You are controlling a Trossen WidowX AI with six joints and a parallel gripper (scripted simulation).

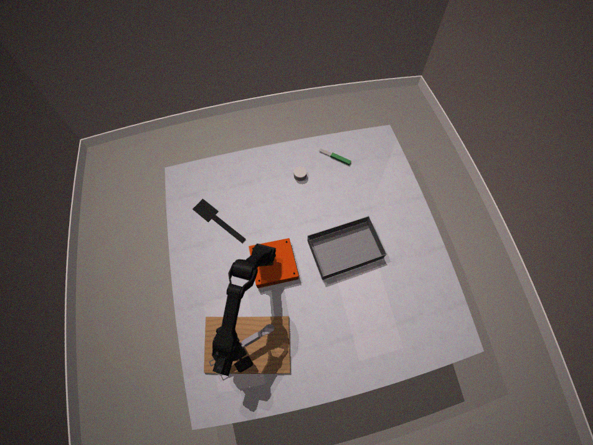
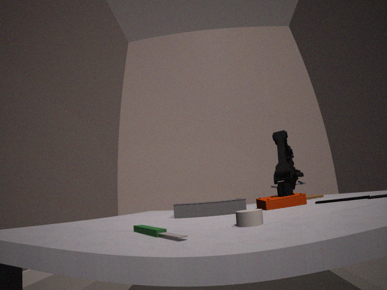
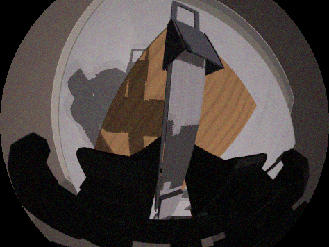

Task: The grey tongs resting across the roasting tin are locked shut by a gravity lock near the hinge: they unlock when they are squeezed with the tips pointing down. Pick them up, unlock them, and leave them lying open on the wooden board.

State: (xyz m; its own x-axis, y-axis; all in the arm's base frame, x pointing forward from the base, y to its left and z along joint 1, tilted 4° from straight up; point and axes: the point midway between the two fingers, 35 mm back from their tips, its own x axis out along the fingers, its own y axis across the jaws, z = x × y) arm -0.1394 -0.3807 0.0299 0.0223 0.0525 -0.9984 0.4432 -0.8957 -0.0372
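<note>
Now: gripper tip 3 cm short of the wooden board, 2 cm to the right of it and 6 cm above it. Also, from my gripper tip: black spatula (9 cm behind, 62 cm to the left, 7 cm below); then white cylinder (34 cm ahead, 82 cm to the left, 5 cm below); then roasting tin (50 cm ahead, 40 cm to the left, 4 cm below).
</note>
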